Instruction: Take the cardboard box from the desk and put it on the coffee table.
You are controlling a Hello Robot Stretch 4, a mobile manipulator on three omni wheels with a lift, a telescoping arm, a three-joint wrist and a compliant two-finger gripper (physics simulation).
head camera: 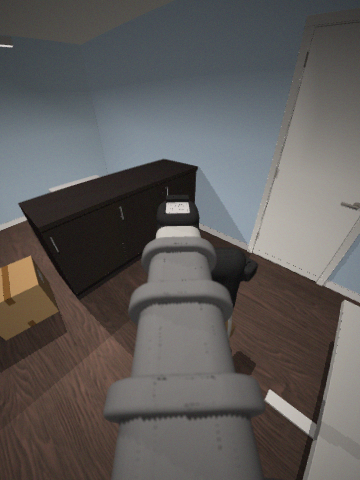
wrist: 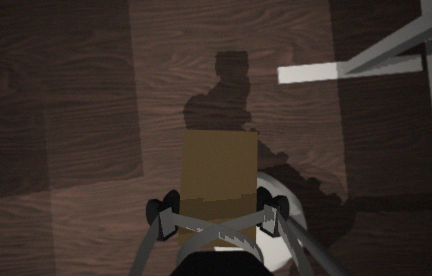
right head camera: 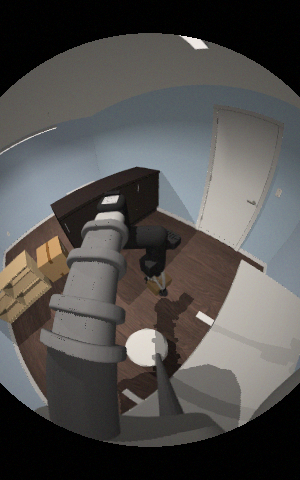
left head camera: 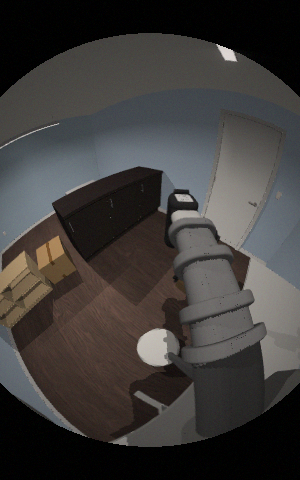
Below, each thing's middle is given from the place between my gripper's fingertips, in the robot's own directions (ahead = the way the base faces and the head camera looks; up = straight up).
Labels:
Now: hand 1 cm short of the small cardboard box (wrist: pixel 219 168), 2 cm to the left of it and 2 cm below it.

